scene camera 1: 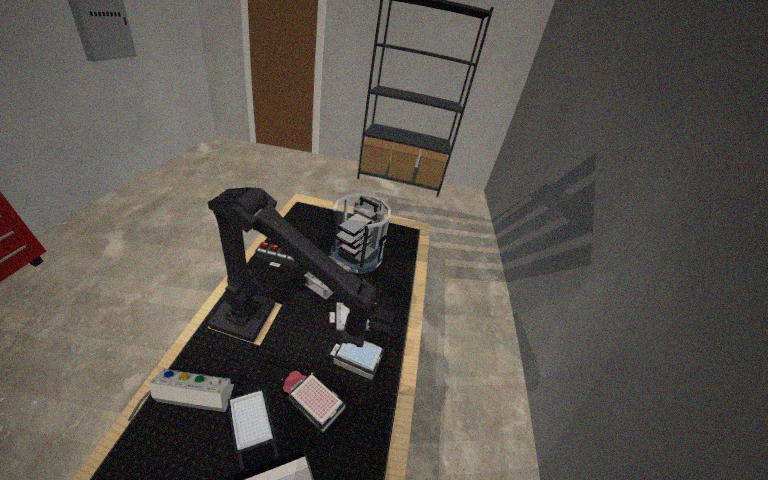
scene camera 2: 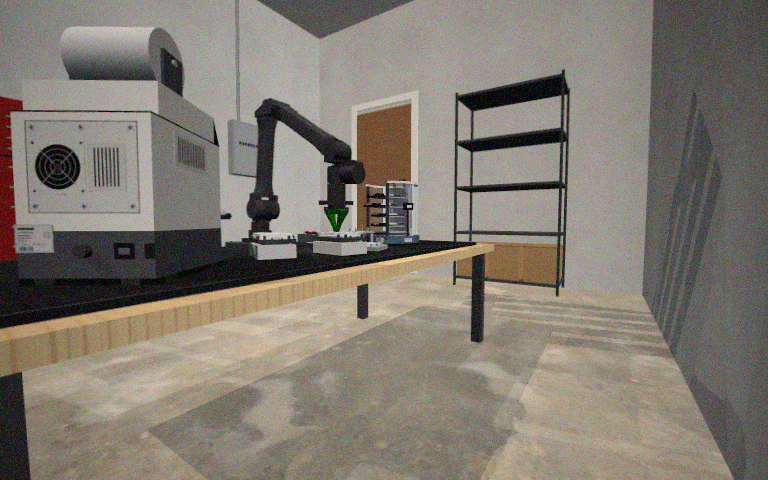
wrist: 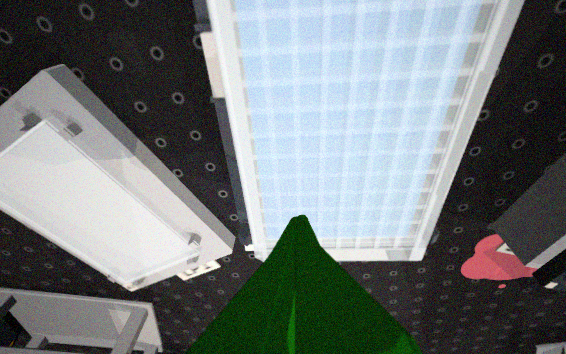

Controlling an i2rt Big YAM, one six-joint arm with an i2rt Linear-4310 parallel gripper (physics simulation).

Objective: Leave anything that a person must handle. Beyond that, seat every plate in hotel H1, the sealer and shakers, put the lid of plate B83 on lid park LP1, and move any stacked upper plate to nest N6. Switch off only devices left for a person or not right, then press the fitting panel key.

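Where they show: gripper, between the fingertips: (scene camera 1: 351, 342) (scene camera 2: 336, 232) (wrist: 301, 225); arm's base, origin of its link: (scene camera 1: 243, 311).
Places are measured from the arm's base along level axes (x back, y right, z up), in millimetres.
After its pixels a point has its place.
My gripper (scene camera 2: 337, 229) @[y -49, x -427, z 50 mm] (wrist: 301, 225) @[y -49, x -427, z 50 mm] has green fingers, shut together and empty, with the tips over the near end of a blue-welled plate (scene camera 1: 362, 354) @[y -24, x -477, z 49 mm] (wrist: 345, 125) @[y -33, x -475, z 49 mm]. That plate sits on a device; I cannot tell whether the tips touch it. A plate with red wells (scene camera 1: 317, 398) @[y 166, x -414, z 49 mm] sits on another device, with a red spill (scene camera 1: 293, 381) @[y 133, x -306, z -19 mm] (wrist: 492, 262) @[y 120, x -307, z -18 mm] beside it. A pale plate (scene camera 1: 250, 420) @[y 312, x -302, z 114 mm] lies on a stand near the panel (scene camera 1: 191, 391) @[y 324, x -87, z 59 mm], which has blue, yellow, green and white keys. The hotel tower (scene camera 1: 361, 262) @[y -415, x -304, z 54 mm] (scene camera 2: 403, 238) @[y -463, x -358, z 11 mm] holds several plates. A white lid-like piece (wrist: 95, 205) @[y -185, x -405, z 6 mm] rests on a grey block at left in the wrist view.
A large white machine (scene camera 2: 84, 169) @[y 571, x -579, z 165 mm] stands at the near end of the table. A grey holder (scene camera 1: 318, 284) @[y -227, x -199, z 41 mm] stands between the arm base and the hotel. A strip with red switches (scene camera 1: 274, 250) @[y -316, x 82, z 30 mm] lies behind the arm. Wooden edging (scene camera 1: 415, 339) borders the table.
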